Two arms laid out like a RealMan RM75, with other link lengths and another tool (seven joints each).
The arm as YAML. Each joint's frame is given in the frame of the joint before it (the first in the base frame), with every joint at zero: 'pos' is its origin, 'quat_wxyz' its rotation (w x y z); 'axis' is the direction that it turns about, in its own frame. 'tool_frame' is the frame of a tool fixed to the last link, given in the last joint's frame.
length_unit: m
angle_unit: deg
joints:
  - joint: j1
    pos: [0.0, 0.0, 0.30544]
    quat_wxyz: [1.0, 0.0, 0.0, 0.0]
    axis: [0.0, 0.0, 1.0]
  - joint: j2
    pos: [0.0, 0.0, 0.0]
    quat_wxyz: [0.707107, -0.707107, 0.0, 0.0]
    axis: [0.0, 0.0, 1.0]
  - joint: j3
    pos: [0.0, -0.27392, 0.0]
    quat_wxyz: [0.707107, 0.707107, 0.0, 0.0]
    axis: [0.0, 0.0, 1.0]
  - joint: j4
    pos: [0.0, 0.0, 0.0]
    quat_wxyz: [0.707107, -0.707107, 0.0, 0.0]
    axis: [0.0, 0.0, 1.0]
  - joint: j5
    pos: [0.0, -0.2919, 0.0]
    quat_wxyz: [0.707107, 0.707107, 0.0, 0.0]
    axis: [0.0, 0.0, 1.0]
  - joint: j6
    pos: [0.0, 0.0, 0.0]
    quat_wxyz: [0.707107, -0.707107, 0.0, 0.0]
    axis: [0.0, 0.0, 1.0]
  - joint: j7
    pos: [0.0, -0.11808, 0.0]
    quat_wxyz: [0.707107, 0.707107, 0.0, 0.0]
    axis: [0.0, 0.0, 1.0]
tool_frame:
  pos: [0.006, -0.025, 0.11]
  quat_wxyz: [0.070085, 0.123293, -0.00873, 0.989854]
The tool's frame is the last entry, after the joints.
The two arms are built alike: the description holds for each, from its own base.
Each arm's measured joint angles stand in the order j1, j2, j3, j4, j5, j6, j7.
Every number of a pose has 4 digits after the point.
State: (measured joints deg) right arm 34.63 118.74 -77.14 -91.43 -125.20 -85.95 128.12; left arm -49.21 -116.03 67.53 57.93 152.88 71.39 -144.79
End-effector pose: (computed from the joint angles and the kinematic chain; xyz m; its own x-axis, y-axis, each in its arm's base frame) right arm 0.0564 0.4739 0.0227 -0.9790 0.0781 -0.1882 0.0205 0.9567 0.2903; left arm -0.2018 0.5939 0.0326 -0.7586 -0.5926 -0.2708 -0.6186 0.5247 0.5848
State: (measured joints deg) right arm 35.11 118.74 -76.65 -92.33 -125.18 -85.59 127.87; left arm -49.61 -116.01 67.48 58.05 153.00 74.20 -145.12
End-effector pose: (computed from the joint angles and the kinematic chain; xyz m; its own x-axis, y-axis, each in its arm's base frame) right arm 0.0476 0.4762 0.0288 -0.9820 0.0596 -0.1794 0.0013 0.9510 0.3091; left arm -0.2015 0.5861 0.0295 -0.7478 -0.6176 -0.2435 -0.6259 0.5338 0.5686
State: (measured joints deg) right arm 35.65 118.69 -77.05 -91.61 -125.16 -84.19 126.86; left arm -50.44 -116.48 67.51 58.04 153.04 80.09 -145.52
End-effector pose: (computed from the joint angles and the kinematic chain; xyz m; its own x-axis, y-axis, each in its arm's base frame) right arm 0.0432 0.4807 0.0266 -0.9833 0.0406 -0.1775 -0.0186 0.9473 0.3197; left arm -0.1999 0.5663 0.0173 -0.7232 -0.6674 -0.1778 -0.6437 0.5580 0.5238
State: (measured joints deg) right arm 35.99 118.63 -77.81 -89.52 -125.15 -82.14 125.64; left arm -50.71 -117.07 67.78 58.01 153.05 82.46 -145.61
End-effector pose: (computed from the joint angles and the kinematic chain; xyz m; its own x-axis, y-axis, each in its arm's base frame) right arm 0.0462 0.4873 0.0190 -0.9834 0.0367 -0.1779 -0.0234 0.9456 0.3245; left arm -0.1983 0.5558 0.0082 -0.7136 -0.6855 -0.1444 -0.6504 0.5718 0.5000
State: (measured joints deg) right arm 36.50 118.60 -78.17 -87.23 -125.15 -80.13 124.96; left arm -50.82 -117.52 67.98 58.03 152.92 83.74 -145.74
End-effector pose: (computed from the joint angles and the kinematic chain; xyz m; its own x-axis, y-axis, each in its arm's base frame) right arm 0.0500 0.4950 0.0127 -0.9838 0.0456 -0.1732 -0.0146 0.9433 0.3317; left arm -0.1967 0.5492 0.0019 -0.7074 -0.6953 -0.1271 -0.6562 0.5792 0.4837
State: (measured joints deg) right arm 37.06 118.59 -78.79 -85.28 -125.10 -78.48 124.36; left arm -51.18 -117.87 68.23 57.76 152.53 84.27 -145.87
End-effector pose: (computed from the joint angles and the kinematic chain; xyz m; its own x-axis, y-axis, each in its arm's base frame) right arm 0.0520 0.5002 0.0053 -0.9838 0.0475 -0.1727 -0.0130 0.9428 0.3331; left arm -0.1928 0.5458 -0.0043 -0.7055 -0.6987 -0.1184 -0.6600 0.5869 0.4691
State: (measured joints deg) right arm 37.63 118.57 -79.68 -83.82 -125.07 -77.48 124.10; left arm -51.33 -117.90 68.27 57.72 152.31 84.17 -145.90
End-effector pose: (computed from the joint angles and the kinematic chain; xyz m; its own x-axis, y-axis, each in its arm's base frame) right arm 0.0523 0.5019 -0.0029 -0.9830 0.0448 -0.1782 -0.0160 0.9453 0.3259; left arm -0.1906 0.5462 -0.0052 -0.7070 -0.6968 -0.1210 -0.6601 0.5889 0.4663
